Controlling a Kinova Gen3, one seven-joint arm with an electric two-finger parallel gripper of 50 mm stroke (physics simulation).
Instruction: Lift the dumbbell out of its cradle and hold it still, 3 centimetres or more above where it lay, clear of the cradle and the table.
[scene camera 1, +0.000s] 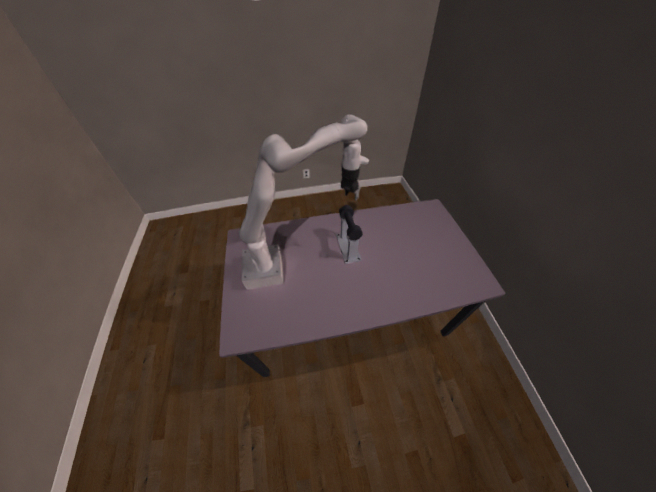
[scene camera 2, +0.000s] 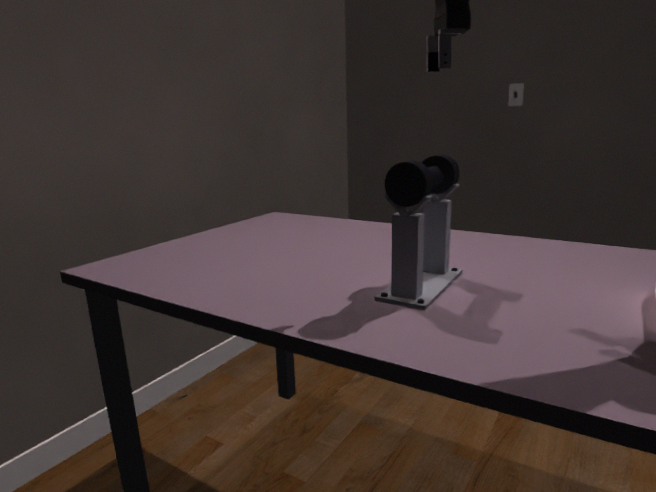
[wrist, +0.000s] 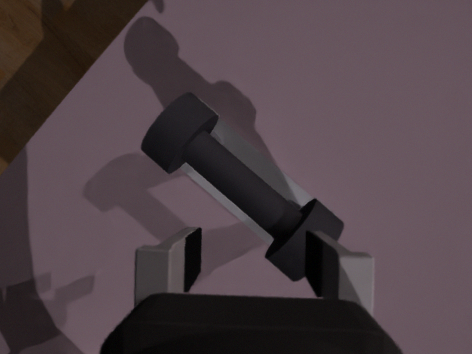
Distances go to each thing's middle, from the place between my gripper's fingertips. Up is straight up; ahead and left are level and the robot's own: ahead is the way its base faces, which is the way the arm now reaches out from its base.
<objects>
My gripper is now 20 mm short of the black dumbbell (scene camera 2: 407, 183), 20 mm to the right of it and 200 mm above it. Round my hand: grey cradle (scene camera 2: 420, 273) 20 mm ahead, 20 mm to the left, 320 mm below.
</objects>
